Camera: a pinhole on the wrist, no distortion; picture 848 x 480 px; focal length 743.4 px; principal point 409.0 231.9 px. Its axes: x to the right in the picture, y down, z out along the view. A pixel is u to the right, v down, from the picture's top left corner.
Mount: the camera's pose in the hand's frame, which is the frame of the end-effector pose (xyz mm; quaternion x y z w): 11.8 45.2 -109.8 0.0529 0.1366 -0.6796 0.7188
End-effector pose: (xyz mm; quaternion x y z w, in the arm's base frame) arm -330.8 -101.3 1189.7 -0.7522 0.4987 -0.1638 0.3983
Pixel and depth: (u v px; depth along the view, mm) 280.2 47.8 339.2
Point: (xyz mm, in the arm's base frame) -195.0 29.7 1038.2
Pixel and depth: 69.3 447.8 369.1
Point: -155.3 -141.2 901.3
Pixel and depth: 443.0 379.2 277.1
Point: -169.3 -120.2 1109.8
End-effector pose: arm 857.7 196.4 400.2 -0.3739 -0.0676 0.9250 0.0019
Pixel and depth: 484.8 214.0 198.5
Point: 780.9 215.2 434.6
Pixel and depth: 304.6 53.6 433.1
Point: 655.4 169.9 666.2
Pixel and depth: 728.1 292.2 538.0
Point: 514.4 473.6 590.1
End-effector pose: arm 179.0 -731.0 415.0 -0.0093 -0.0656 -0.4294 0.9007
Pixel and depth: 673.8 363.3 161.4
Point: 176.0 -809.1 446.8
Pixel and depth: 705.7 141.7 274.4
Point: 71.6 -819.8 537.8
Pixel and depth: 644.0 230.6 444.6
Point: 33.1 -896.5 691.5
